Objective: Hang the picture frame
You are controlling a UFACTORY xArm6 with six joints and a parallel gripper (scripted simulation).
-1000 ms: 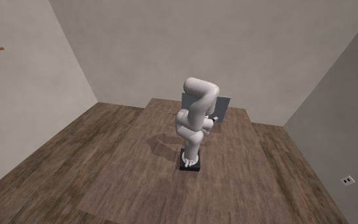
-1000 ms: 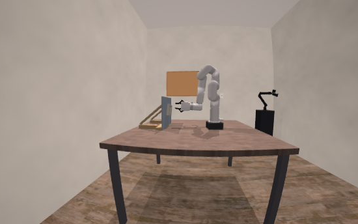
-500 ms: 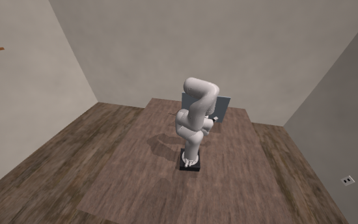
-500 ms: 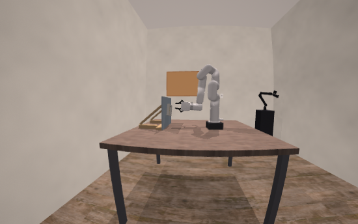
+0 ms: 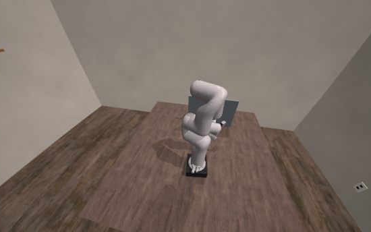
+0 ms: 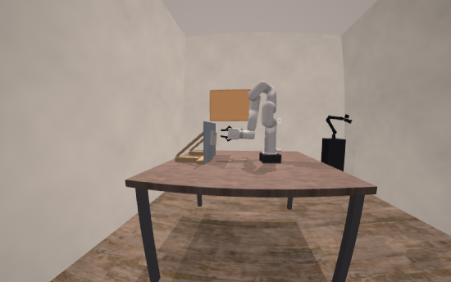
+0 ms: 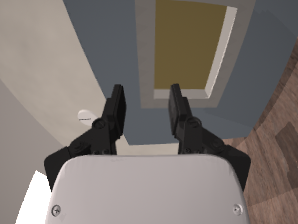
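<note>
My hand is 9 cm short of the picture frame and 5 cm above it. Round my hand: grey-blue wall panel: 11 cm ahead, 7 cm below, 2 cm to the left.
</note>
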